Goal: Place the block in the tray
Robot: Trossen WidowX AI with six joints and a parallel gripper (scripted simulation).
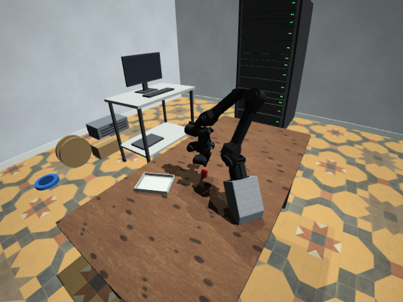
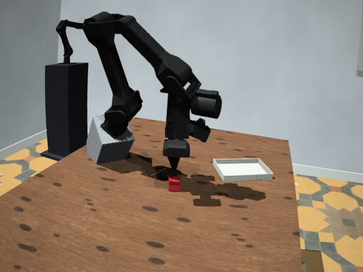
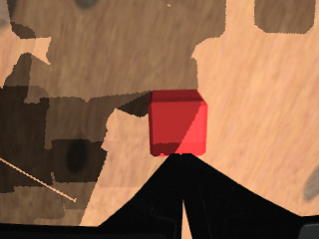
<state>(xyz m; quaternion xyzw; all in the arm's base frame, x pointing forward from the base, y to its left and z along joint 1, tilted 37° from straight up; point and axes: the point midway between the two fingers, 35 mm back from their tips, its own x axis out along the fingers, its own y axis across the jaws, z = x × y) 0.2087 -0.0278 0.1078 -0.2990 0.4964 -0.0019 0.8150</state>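
Now: the red block 80 mm below my hand. Also, from my hand: white tray (200 mm to the left, 170 mm ahead, 90 mm below).
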